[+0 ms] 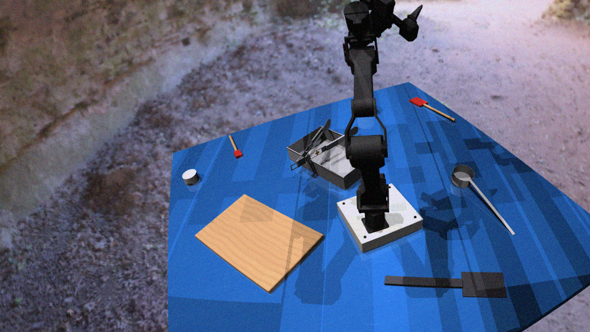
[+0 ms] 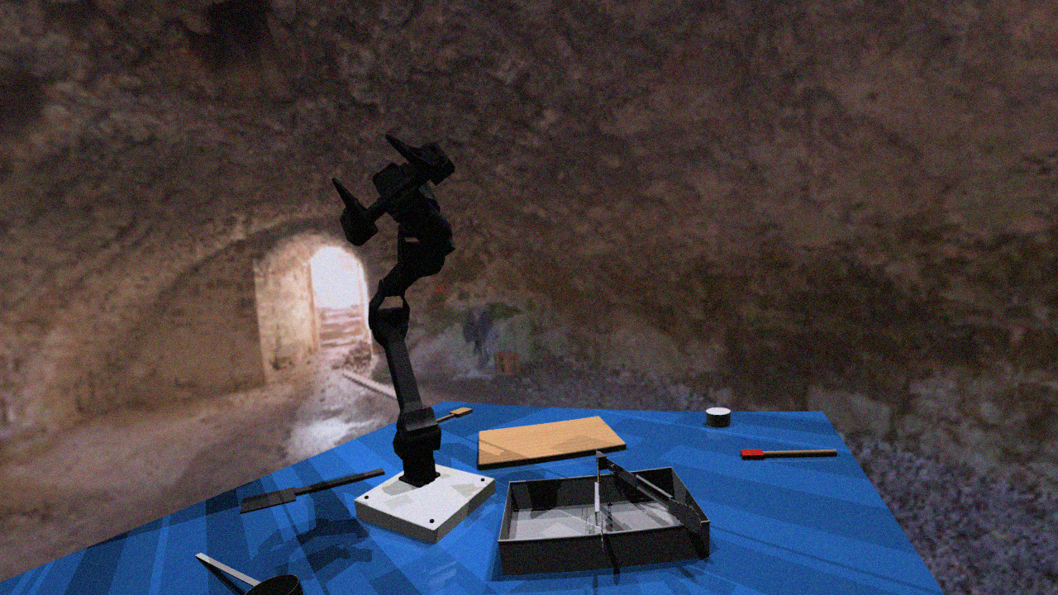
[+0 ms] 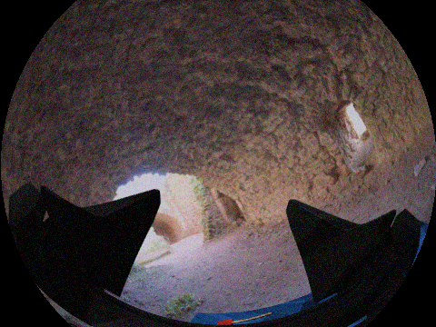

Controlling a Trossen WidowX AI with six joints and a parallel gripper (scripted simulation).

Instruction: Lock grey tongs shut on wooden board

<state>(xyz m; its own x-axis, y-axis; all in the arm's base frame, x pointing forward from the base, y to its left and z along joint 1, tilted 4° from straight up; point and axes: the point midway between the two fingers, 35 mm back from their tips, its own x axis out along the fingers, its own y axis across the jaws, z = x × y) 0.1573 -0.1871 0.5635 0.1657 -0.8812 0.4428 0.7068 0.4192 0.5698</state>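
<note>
The roasting tin lies 570 mm below my gripper tip, 240 mm to the left of it and 190 mm ahead of it. From my gripper tip the other things lie so: black spatula (600 mm below, 460 mm behind, 100 mm to the left); then wooden board (590 mm below, 580 mm to the left, 100 mm behind); then red spatula (600 mm below, 390 mm ahead, 290 mm to the right).
</note>
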